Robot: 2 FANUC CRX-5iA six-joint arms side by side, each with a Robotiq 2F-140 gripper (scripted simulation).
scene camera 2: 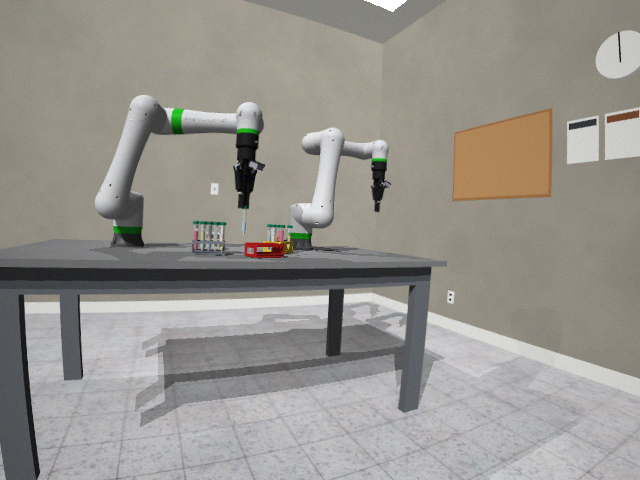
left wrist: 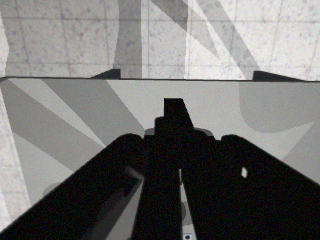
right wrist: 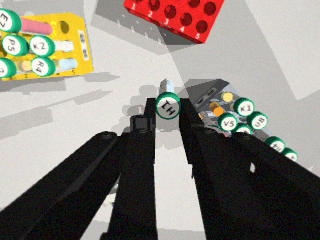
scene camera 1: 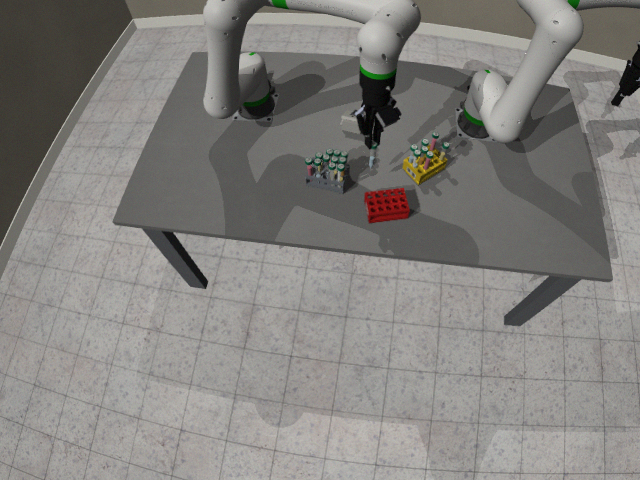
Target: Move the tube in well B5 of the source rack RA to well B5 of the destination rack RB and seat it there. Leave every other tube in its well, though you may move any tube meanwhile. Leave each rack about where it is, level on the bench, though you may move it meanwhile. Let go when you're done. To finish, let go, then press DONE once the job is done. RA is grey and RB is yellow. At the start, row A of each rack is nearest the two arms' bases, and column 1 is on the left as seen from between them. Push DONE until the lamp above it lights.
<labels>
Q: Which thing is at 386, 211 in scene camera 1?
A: A red rack.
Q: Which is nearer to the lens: the grey rack RA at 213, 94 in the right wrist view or the green-capped tube marked h1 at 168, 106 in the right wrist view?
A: The green-capped tube marked h1.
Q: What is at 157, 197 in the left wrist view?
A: My left gripper.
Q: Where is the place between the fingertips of my right gripper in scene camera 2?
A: At 243, 208
</labels>
